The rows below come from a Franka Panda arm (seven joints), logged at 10 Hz.
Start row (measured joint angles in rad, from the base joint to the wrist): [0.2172, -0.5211, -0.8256, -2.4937, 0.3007, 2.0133, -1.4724]
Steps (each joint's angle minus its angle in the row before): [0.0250, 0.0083, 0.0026, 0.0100, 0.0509, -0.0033, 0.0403]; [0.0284, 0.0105, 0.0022, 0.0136, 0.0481, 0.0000, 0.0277]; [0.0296, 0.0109, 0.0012, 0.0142, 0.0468, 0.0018, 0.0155]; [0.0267, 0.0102, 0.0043, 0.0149, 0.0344, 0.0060, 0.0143]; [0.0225, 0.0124, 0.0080, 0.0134, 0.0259, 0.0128, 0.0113]
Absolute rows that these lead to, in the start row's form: [0.2422, -0.5128, -0.8230, -2.4837, 0.3516, 2.0100, -1.4321]; [0.2706, -0.5023, -0.8208, -2.4701, 0.3997, 2.0100, -1.4044]; [0.3002, -0.4914, -0.8196, -2.4559, 0.4465, 2.0118, -1.3889]; [0.3269, -0.4812, -0.8153, -2.4410, 0.4809, 2.0178, -1.3746]; [0.3494, -0.4688, -0.8073, -2.4276, 0.5068, 2.0306, -1.3633]
